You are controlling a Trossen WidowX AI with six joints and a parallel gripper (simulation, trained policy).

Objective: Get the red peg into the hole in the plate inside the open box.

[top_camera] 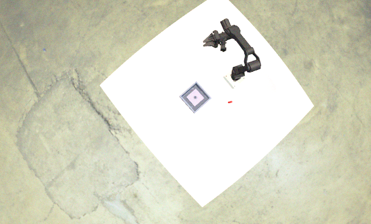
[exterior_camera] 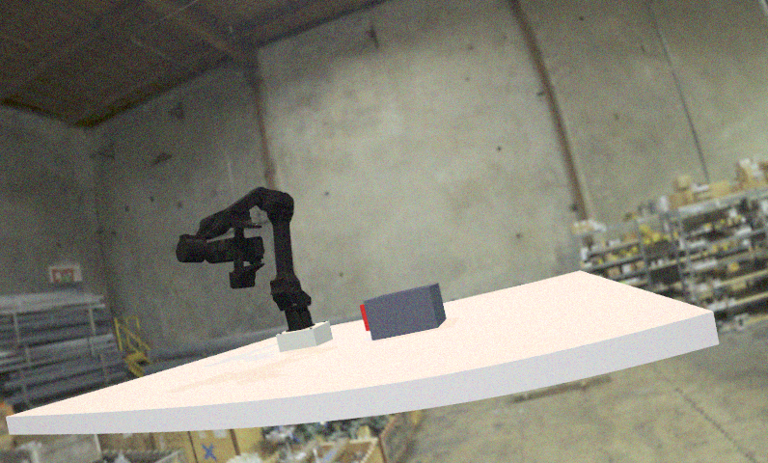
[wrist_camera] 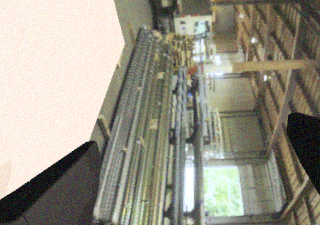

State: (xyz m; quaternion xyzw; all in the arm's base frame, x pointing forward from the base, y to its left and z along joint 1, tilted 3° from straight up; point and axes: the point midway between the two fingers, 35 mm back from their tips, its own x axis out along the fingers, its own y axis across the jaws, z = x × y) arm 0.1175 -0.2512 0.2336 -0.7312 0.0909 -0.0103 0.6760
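Now: the red peg 20 mm behind my gripper tip, 410 mm to the left of it and 230 mm below it. From my gripper tip the other things lie so: pale plate (190 mm ahead, 260 mm to the left, 220 mm below); grey box (190 mm ahead, 260 mm to the left, 240 mm below).
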